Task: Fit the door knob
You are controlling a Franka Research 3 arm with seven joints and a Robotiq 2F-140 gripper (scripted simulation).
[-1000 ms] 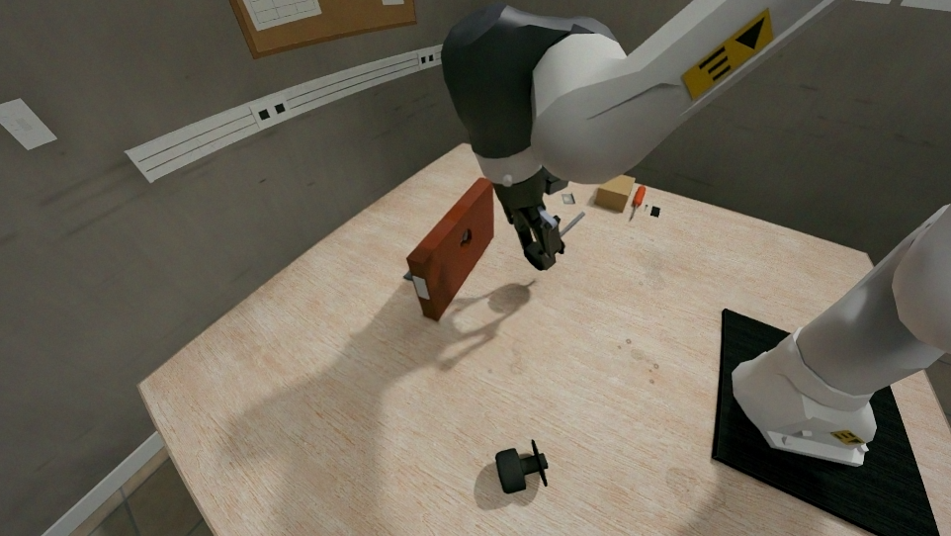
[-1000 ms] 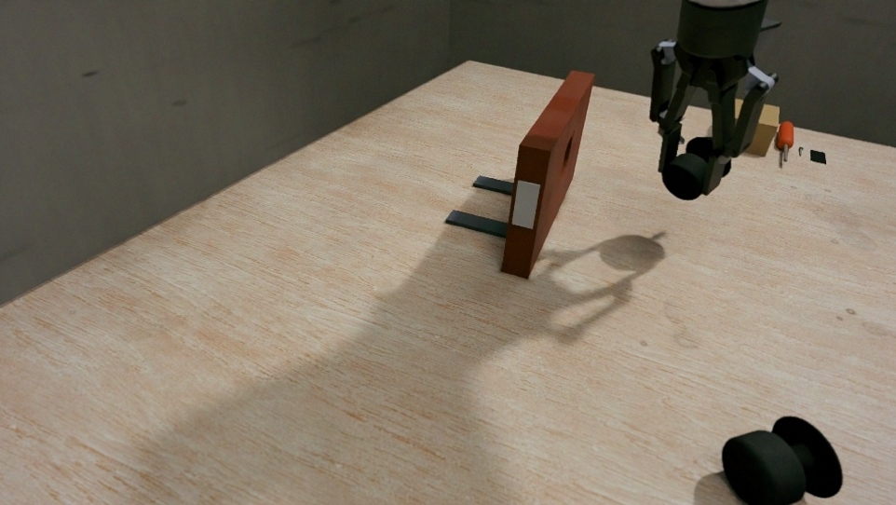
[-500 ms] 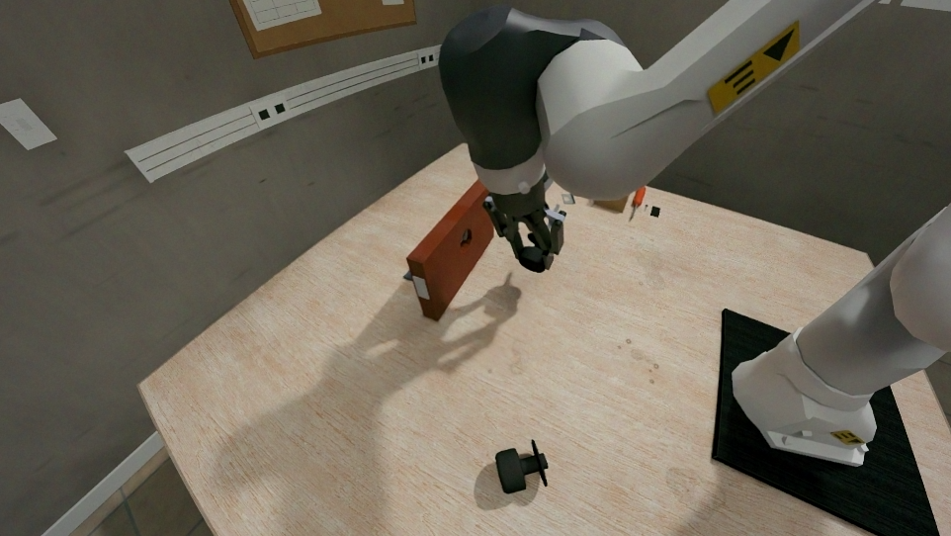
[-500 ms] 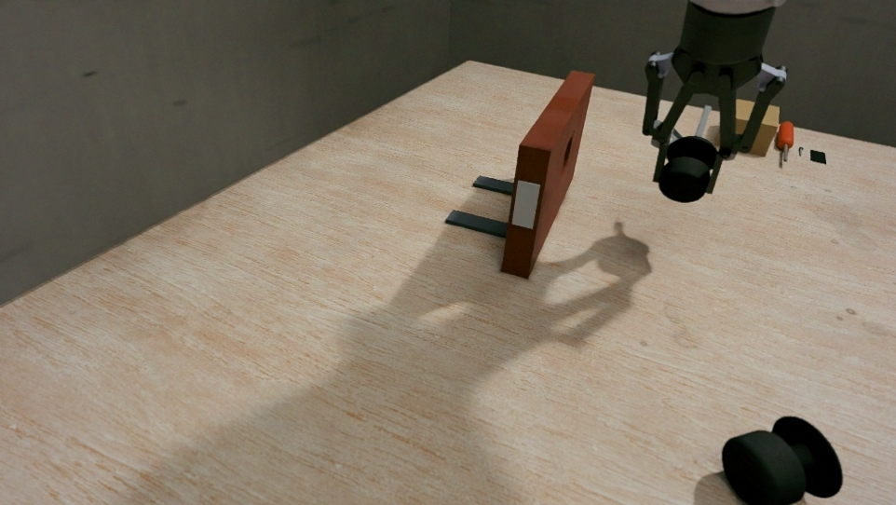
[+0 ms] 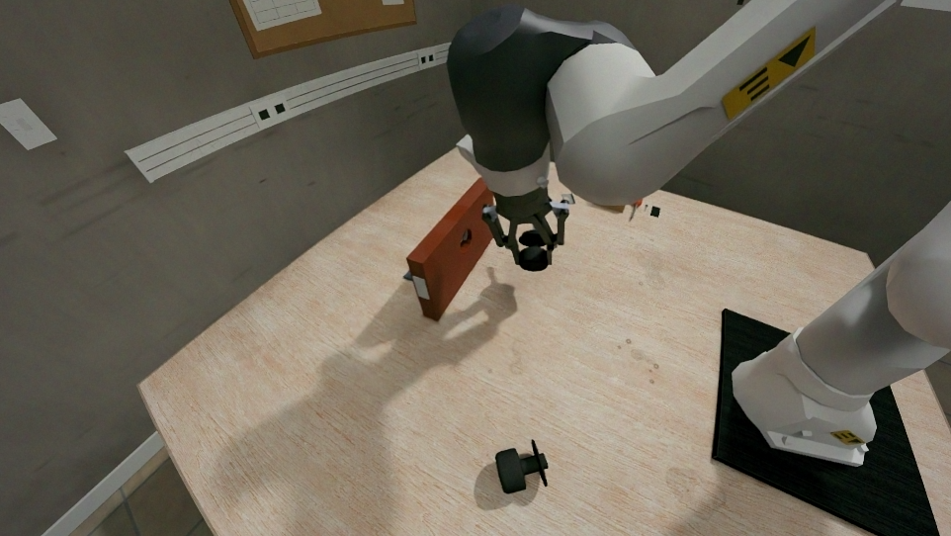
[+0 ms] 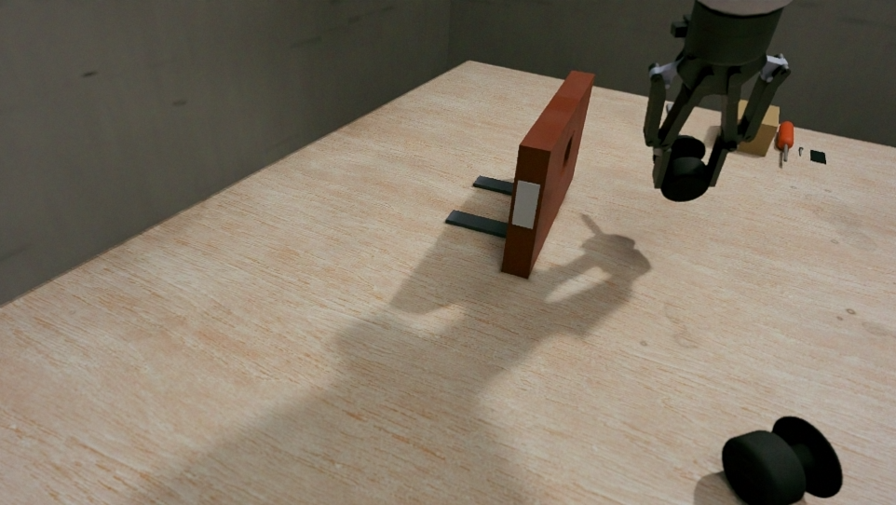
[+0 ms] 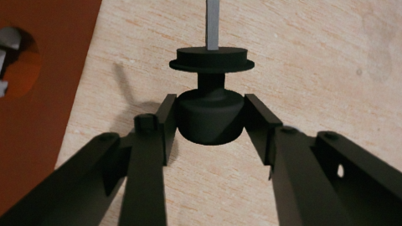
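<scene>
Now: the black door knob 1 cm ahead of my hand, 4 cm to the right of it and 1 cm below it. From my hand the other things lie so: red-brown wooden door slab (17 cm ahead, 1 cm to the left, 3 cm below); then grey latch plate (16 cm ahead, 16 cm to the left, 3 cm below); then tan box (10 cm behind, 48 cm to the right, 10 cm below).
</scene>
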